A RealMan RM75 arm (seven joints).
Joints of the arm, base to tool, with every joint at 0 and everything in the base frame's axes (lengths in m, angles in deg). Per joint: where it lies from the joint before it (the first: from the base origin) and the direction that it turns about. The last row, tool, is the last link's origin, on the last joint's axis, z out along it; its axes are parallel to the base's.
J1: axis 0 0 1 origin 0 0 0.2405
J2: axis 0 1 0 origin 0 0 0
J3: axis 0 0 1 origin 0 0 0.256
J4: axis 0 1 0 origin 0 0 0
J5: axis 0 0 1 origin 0 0 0.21
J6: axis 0 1 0 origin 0 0 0
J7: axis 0 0 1 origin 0 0 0.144
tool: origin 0 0 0
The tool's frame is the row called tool.
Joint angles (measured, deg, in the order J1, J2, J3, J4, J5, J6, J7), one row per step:
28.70 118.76 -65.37 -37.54 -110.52 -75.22 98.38
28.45 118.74 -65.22 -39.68 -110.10 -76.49 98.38
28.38 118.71 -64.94 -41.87 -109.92 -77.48 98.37
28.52 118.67 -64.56 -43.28 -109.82 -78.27 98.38
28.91 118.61 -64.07 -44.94 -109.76 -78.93 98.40
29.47 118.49 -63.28 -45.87 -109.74 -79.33 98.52
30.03 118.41 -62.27 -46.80 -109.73 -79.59 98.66
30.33 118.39 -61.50 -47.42 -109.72 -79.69 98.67
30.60 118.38 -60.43 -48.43 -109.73 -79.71 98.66
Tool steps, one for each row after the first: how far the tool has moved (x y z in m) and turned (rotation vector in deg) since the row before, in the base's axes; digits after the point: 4 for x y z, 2 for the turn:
-0.0063 0.0025 0.0056 0.49 0.67 1.67
-0.0065 0.0037 0.0061 0.74 0.32 1.81
-0.0052 0.0030 0.0046 0.49 0.30 1.29
-0.0069 0.0048 0.0057 0.82 0.18 1.64
-0.0051 0.0049 0.0052 0.84 0.26 0.93
-0.0050 0.0053 0.0056 1.10 0.33 0.76
-0.0029 0.0034 0.0039 0.88 0.25 0.44
-0.0034 0.0045 0.0058 1.41 0.25 0.55

